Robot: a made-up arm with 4 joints. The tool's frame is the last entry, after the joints.
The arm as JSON. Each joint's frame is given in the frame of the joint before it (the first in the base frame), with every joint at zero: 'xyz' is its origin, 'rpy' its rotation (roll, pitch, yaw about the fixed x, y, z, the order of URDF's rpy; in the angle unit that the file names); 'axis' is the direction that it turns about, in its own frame. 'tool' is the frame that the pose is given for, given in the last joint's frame.
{
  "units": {
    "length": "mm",
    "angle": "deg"
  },
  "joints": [
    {
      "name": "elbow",
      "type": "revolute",
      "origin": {
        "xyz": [
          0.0,
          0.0,
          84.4
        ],
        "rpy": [
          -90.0,
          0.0,
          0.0
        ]
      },
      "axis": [
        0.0,
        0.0,
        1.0
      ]
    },
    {
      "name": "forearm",
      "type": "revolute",
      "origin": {
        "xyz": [
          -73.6,
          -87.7,
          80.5
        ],
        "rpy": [
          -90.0,
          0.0,
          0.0
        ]
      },
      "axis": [
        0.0,
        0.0,
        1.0
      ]
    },
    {
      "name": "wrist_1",
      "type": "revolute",
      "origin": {
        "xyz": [
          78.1,
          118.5,
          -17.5
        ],
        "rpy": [
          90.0,
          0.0,
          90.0
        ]
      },
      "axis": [
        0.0,
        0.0,
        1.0
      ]
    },
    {
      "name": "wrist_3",
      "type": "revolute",
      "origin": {
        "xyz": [
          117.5,
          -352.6,
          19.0
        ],
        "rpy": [
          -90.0,
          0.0,
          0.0
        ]
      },
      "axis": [
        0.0,
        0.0,
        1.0
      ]
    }
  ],
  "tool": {
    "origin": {
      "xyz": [
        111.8,
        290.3,
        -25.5
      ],
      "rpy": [
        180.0,
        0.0,
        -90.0
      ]
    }
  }
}
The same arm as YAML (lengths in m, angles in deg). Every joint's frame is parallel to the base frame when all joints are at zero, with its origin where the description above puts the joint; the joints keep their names.
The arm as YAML. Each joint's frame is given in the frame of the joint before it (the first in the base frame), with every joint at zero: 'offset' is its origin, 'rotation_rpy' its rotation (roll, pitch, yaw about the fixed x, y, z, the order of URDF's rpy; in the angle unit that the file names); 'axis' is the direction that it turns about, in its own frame. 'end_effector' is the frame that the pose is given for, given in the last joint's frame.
length_unit: m
angle_unit: deg
chain:
  - id: elbow
    offset: [0.0, 0.0, 0.0844]
    rotation_rpy: [0.0, 0.0, 0.0]
    axis: "+y"
  - id: forearm
    offset: [-0.0736, 0.0805, 0.0877]
    rotation_rpy: [0.0, 0.0, 0.0]
    axis: "-z"
  - id: wrist_1
    offset: [0.0781, -0.1185, 0.0175]
    rotation_rpy: [0.0, 0.0, 0.0]
    axis: "+x"
  - id: wrist_3
    offset: [0.019, -0.1175, 0.3526]
    rotation_rpy: [0.0, 0.0, 0.0]
    axis: "-z"
end_effector:
  offset: [-0.2903, -0.1118, 0.0255]
  rotation_rpy: [0.0, 0.0, 0.0]

